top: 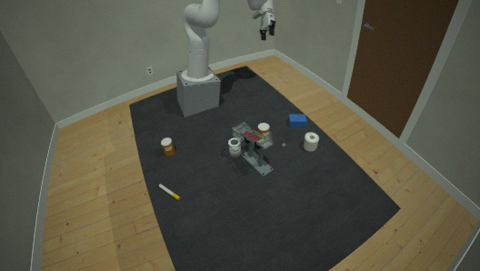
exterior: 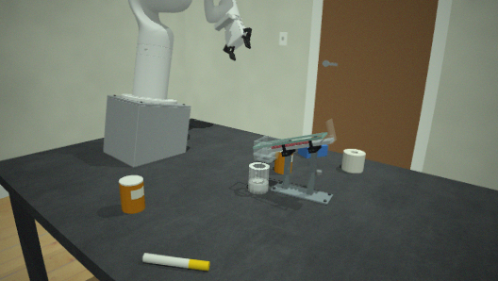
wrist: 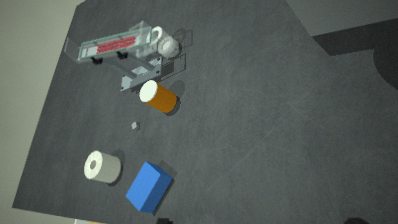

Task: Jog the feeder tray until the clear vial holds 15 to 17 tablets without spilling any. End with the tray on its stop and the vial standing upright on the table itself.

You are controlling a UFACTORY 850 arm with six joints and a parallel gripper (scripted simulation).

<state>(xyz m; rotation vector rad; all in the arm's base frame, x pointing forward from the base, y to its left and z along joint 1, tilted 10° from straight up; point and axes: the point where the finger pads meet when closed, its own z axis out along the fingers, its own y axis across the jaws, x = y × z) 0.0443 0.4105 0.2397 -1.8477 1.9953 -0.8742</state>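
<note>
The clear vial lies 460 mm to the right of my hand, 440 mm ahead of it and 310 mm below it. Also, from my hand: blue block 420 mm ahead, 330 mm below, 70 mm to the right; then grey cube 520 mm ahead, 350 mm below, 230 mm to the right; then white roll 580 mm ahead, 320 mm below, 120 mm to the right.
</note>
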